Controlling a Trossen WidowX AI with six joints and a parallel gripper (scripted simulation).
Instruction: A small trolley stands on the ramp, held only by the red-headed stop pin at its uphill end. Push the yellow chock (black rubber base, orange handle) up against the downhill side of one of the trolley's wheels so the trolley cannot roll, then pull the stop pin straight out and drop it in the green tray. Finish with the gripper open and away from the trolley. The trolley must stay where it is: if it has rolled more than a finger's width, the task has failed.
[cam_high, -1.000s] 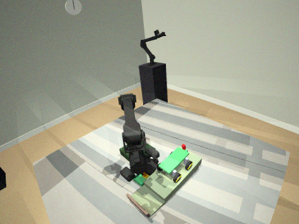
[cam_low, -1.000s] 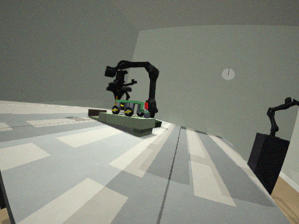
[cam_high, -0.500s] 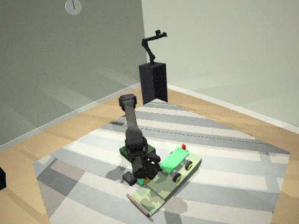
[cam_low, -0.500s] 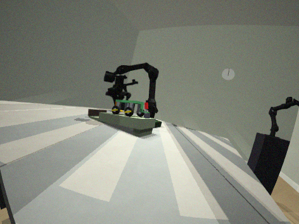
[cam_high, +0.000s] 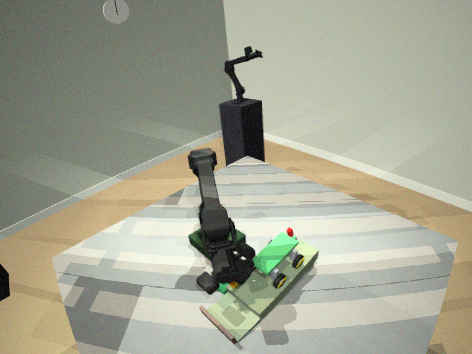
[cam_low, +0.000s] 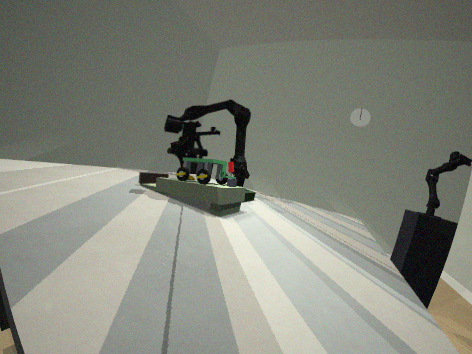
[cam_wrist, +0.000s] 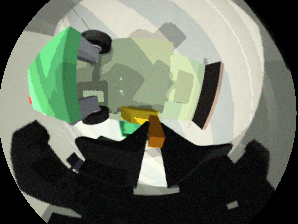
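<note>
The red-headed stop pin is 25 cm to the left of my gripper tip, 4 cm ahead of it and 4 cm above it. From my gripper tip the other things lie so: yellow chock: 2 cm to the left, 1 cm below; brown strip: 12 cm to the right, 6 cm below, 5 cm ahead; green tray: 10 cm below, 7 cm behind, 4 cm to the left.
</note>
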